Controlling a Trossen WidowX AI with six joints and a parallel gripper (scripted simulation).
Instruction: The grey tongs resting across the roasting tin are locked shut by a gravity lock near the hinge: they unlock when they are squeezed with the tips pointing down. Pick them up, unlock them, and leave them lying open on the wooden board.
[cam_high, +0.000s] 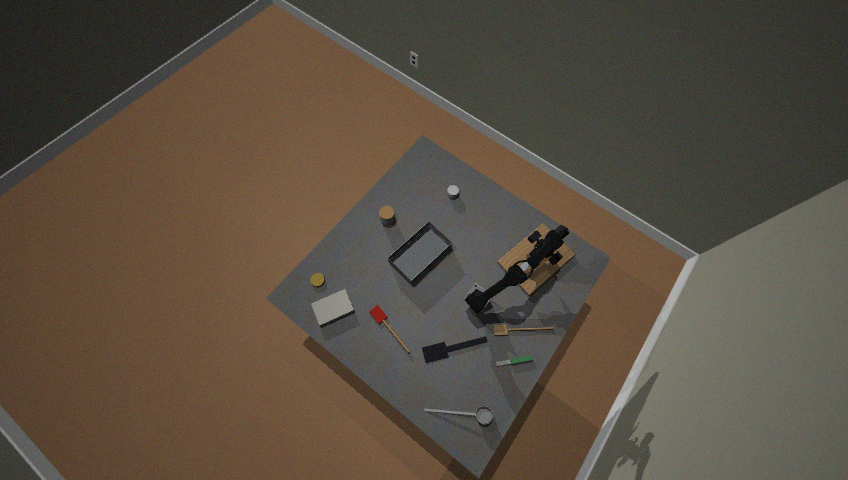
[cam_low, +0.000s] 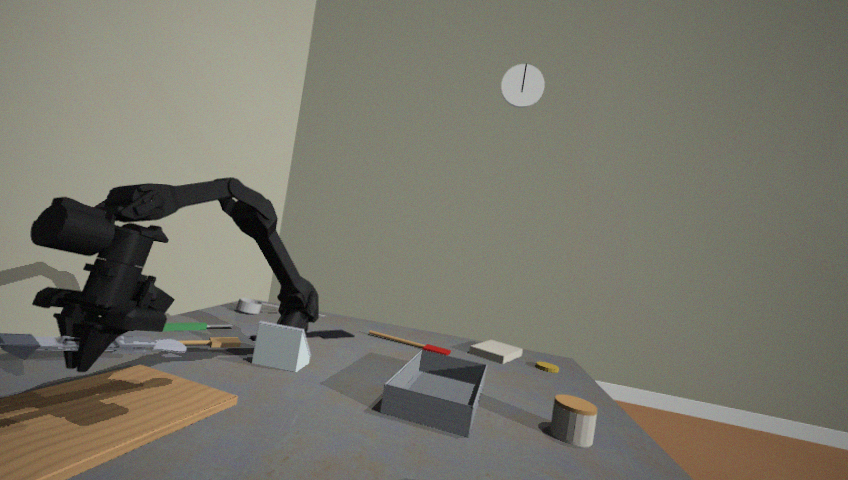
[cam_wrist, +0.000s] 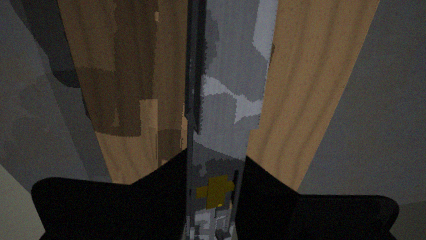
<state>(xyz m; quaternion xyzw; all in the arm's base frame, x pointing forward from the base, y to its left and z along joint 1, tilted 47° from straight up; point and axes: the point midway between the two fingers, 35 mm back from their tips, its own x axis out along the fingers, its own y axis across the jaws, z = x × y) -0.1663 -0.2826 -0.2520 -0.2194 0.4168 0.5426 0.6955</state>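
The wooden board is 70 mm below my gripper tip and 10 mm to the left of it. The rest, counted from my gripper tip: roasting tin (540 mm ahead, 330 mm to the left, 50 mm below); yellow lock piece (40 mm above, 10 mm to the left); black spatula (660 mm to the left, 160 mm ahead, 80 mm below).
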